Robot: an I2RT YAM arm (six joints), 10 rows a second.
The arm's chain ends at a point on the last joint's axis. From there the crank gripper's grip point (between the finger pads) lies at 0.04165 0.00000 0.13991 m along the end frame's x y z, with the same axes.
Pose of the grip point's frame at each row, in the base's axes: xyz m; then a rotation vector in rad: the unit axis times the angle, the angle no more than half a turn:
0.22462, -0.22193, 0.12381, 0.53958, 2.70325, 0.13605
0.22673, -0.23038, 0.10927, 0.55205, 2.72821, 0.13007
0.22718, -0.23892, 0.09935, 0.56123, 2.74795, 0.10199
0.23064, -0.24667, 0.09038, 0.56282, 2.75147, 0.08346
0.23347, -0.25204, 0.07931, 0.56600, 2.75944, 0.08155
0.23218, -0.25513, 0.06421, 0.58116, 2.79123, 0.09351
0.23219, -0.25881, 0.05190, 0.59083, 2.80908, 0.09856
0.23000, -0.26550, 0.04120, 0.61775, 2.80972, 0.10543
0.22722, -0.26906, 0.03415, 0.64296, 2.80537, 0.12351
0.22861, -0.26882, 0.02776, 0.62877, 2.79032, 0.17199
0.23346, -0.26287, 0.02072, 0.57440, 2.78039, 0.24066
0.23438, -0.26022, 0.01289, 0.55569, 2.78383, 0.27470
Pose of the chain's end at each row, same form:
0.20656, -0.24091, 0.26742, 0.53958, 2.70325, 0.13605
0.21249, -0.24946, 0.25329, 0.55205, 2.72821, 0.13007
0.21625, -0.25575, 0.24394, 0.56123, 2.74795, 0.10199
0.22050, -0.26175, 0.23522, 0.56282, 2.75147, 0.08346
0.22455, -0.26717, 0.22423, 0.56600, 2.75944, 0.08155
0.22788, -0.27245, 0.20909, 0.58116, 2.79123, 0.09351
0.23052, -0.27721, 0.19670, 0.59083, 2.80908, 0.09856
0.22881, -0.28507, 0.18585, 0.61775, 2.80972, 0.10543
0.22561, -0.29075, 0.17850, 0.64296, 2.80537, 0.12351
0.22399, -0.29464, 0.17136, 0.62877, 2.79032, 0.17199
0.22602, -0.29437, 0.16306, 0.57440, 2.78039, 0.24066
0.22706, -0.29485, 0.15451, 0.55569, 2.78383, 0.27470

